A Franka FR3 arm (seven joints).
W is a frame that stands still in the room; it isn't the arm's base.
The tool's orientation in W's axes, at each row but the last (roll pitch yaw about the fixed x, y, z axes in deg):
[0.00, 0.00, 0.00]
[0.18, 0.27, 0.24]
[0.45, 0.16, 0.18]
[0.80, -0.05, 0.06]
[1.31, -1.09, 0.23]
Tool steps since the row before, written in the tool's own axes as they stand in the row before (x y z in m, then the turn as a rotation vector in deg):
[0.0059, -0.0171, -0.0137, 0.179, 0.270, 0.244]
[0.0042, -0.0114, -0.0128, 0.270, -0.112, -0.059]
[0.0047, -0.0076, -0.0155, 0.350, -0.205, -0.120]
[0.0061, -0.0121, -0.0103, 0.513, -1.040, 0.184]
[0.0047, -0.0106, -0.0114, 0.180, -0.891, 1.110]
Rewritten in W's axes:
[0.0059, -0.0171, -0.0137, 0.179, 0.270, 0.244]
[0.0042, -0.0113, -0.0129, 0.270, -0.111, -0.061]
[0.0047, -0.0075, -0.0156, 0.350, -0.203, -0.123]
[0.0061, -0.0119, -0.0105, 0.514, -1.042, 0.170]
[0.0050, -0.0103, -0.0115, 0.163, -0.915, 1.093]

